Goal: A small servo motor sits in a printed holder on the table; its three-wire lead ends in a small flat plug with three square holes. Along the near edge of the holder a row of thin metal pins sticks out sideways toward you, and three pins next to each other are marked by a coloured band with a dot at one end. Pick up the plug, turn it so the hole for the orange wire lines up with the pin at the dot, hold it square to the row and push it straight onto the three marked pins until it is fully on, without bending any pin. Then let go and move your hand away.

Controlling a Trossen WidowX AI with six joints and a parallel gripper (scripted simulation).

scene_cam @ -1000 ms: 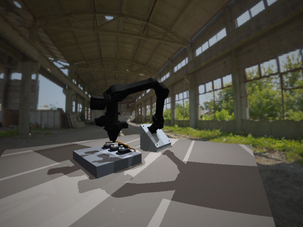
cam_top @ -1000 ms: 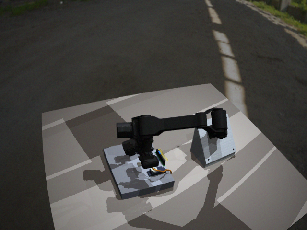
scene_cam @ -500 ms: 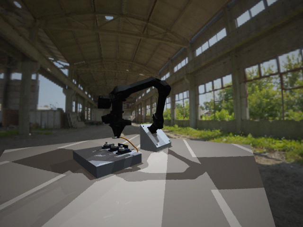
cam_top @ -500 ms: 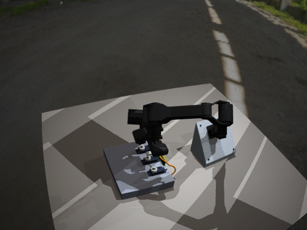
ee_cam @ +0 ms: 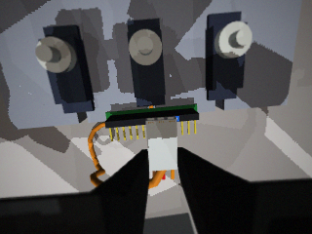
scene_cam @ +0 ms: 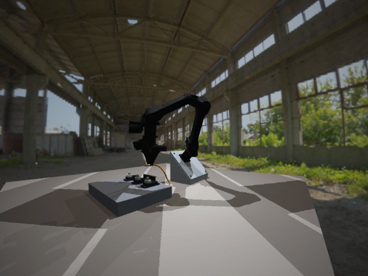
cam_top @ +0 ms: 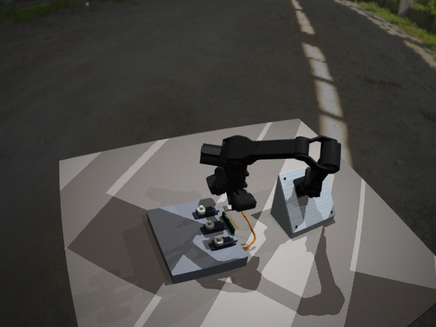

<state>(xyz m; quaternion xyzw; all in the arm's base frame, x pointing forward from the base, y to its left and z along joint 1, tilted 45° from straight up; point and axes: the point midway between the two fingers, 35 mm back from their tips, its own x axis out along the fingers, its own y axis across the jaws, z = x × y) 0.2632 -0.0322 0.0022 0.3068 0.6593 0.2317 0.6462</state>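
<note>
My gripper tip is now 10 mm short of the blue band, 10 mm to the left of it and 50 mm above it. The rest, counted from my gripper tip: grey printed holder (170 mm ahead, 10 mm to the right, 100 mm below).
</note>
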